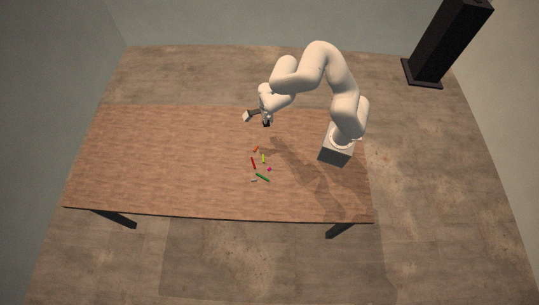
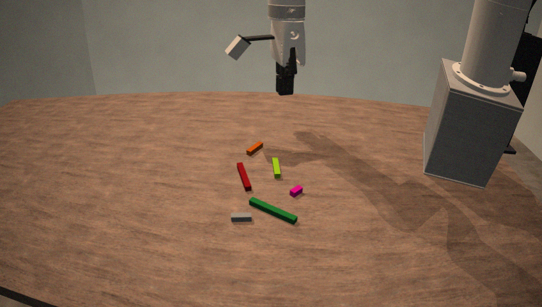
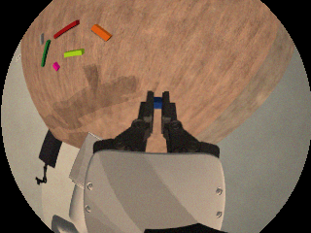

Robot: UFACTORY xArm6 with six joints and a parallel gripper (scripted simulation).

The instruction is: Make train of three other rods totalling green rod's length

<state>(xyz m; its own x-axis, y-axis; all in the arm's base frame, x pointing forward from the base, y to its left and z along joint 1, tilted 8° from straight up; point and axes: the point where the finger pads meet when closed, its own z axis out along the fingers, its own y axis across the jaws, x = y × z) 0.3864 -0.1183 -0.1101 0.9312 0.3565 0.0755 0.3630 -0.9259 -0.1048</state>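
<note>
My hand is 40 mm short of the grey rod, 310 mm to the right of it and 90 mm above it. Also, from my hand: small blue rod: 20 mm below; then orange rod: 50 mm ahead, 120 mm to the left, 90 mm below; then lime rod: 170 mm to the left, 90 mm below.
</note>
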